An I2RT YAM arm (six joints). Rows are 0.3 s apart.
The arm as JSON. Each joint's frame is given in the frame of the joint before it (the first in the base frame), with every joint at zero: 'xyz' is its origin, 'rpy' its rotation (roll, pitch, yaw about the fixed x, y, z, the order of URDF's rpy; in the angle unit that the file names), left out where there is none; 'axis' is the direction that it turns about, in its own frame. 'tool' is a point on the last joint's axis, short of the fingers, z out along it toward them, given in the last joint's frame.
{
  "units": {
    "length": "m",
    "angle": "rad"
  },
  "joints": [
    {
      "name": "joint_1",
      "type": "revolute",
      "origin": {
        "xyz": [
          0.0,
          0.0,
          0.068
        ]
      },
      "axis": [
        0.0,
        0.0,
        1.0
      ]
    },
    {
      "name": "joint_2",
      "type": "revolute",
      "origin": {
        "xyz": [
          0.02,
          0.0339,
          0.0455
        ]
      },
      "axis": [
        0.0,
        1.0,
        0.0
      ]
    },
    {
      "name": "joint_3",
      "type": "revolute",
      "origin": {
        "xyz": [
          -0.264,
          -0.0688,
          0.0
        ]
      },
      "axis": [
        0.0,
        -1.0,
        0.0
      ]
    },
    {
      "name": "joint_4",
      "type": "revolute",
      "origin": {
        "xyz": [
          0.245,
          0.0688,
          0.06
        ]
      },
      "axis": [
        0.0,
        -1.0,
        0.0
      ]
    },
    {
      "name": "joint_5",
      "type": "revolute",
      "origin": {
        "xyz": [
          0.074,
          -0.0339,
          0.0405
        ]
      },
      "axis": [
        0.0,
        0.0,
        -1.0
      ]
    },
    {
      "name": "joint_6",
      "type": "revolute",
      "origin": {
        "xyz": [
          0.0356,
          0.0,
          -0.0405
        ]
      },
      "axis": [
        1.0,
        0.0,
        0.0
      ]
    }
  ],
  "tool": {
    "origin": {
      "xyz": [
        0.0,
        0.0,
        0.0
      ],
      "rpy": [
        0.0,
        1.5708,
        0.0
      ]
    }
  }
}
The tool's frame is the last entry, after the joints.
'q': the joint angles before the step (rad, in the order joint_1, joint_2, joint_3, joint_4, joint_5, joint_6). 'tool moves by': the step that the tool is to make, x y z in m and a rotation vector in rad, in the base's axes. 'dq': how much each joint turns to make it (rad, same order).
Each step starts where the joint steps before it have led.
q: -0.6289, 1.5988, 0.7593, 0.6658, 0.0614, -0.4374
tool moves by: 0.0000, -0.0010, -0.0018, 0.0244, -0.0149, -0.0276
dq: -0.0001, 0.0061, 0.0000, 0.0013, 0.0221, 0.0330
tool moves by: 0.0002, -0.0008, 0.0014, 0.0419, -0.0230, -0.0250
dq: 0.0001, -0.0031, 0.0090, -0.0229, 0.0160, 0.0514
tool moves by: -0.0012, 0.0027, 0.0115, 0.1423, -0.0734, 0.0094
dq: 0.0000, -0.0432, 0.0284, -0.1081, -0.0419, 0.1534
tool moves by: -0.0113, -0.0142, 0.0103, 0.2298, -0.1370, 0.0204
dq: -0.0686, -0.0250, 0.0361, -0.0907, -0.1500, 0.2365
